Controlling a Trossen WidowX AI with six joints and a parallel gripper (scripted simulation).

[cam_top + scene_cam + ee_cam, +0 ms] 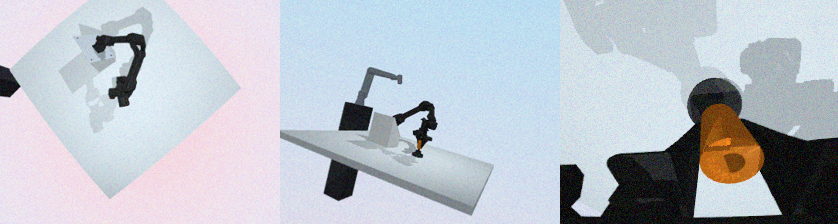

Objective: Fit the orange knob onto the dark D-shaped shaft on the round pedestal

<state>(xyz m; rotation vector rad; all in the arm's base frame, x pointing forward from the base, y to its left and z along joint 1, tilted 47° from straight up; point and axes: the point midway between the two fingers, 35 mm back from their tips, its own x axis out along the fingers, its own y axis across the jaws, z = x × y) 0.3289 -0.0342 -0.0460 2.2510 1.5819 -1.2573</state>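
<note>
My gripper tip is 20 mm below the orange knob. Also, from my gripper tip: dark round pedestal: 40 mm below.
</note>
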